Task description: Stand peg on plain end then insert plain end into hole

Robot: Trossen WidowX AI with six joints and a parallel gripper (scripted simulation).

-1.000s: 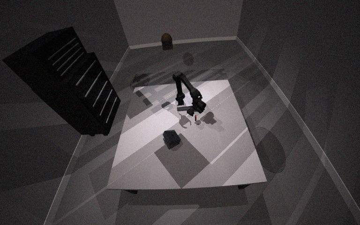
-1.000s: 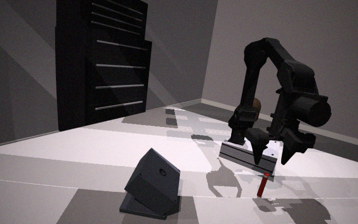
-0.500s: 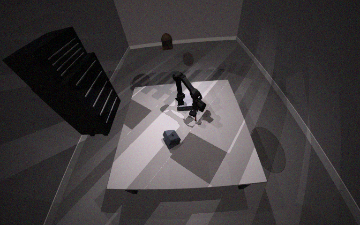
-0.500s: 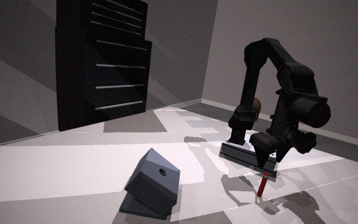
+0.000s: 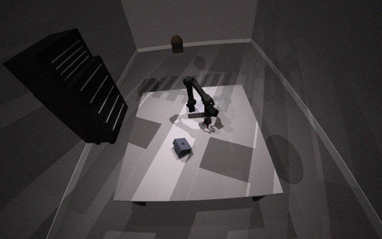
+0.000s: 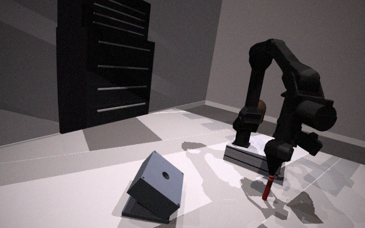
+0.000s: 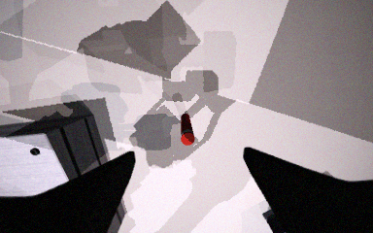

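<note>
The red peg lies 5 cm below my gripper tip. Also, from my gripper tip: grey sloped panel (21 cm ahead, 25 cm to the right, 5 cm below).
</note>
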